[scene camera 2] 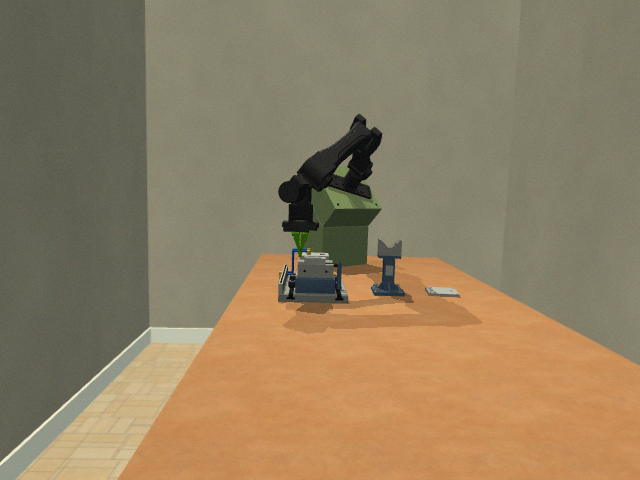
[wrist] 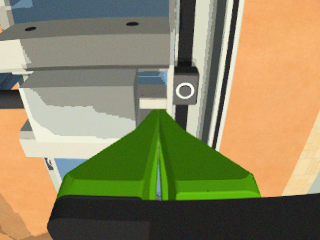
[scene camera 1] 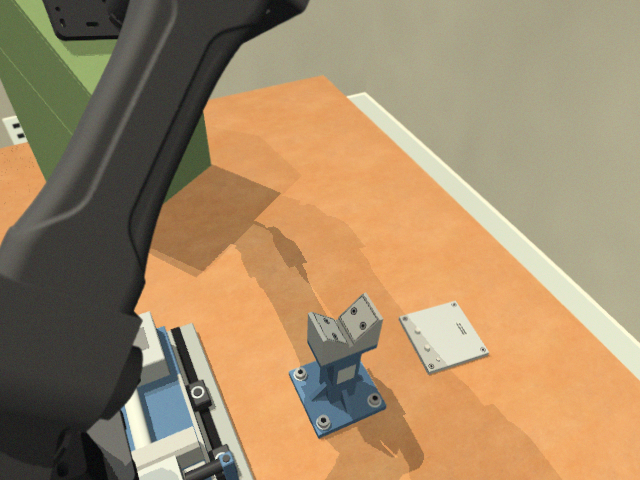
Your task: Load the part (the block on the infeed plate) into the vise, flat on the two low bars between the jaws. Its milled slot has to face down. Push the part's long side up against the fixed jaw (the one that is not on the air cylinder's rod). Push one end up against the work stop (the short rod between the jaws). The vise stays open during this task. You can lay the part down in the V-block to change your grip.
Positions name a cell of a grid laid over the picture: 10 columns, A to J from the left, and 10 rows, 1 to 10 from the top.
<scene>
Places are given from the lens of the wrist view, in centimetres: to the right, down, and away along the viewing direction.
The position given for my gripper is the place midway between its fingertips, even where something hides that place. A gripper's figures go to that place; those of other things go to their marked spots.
my gripper (wrist: E6): 0, 0, 13
grey part (wrist: C5): -3, -1, 13
</scene>
